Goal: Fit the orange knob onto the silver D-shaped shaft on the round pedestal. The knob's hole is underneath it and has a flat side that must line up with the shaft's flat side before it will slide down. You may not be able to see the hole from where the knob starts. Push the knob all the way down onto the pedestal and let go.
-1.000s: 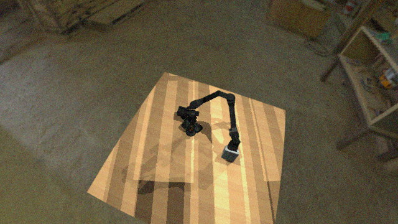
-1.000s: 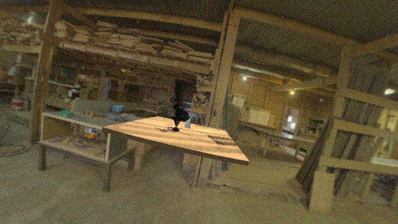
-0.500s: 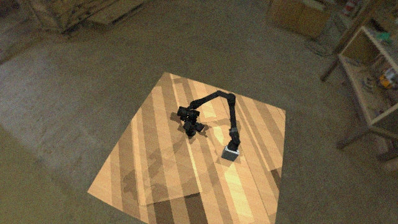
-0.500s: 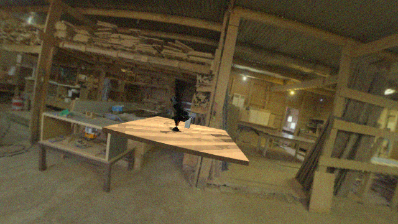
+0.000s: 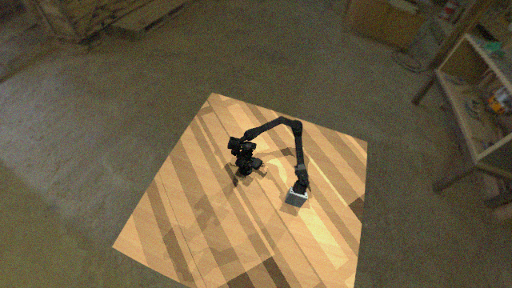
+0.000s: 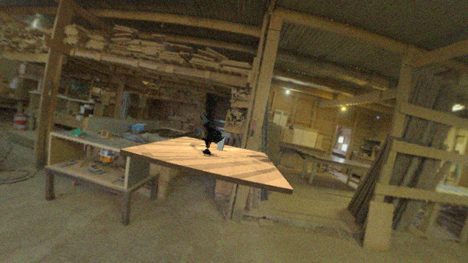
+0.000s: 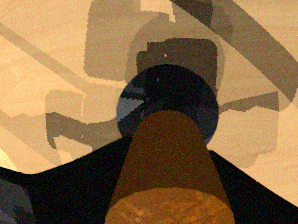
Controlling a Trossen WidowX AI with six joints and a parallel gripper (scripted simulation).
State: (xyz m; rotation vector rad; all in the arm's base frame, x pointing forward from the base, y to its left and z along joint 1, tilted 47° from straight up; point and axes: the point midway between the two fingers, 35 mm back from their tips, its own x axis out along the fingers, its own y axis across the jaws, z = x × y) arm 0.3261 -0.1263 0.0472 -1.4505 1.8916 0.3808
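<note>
My gripper tip is now 30 mm below the orange knob. Round my gripper tip: dark pedestal (40 mm below).
</note>
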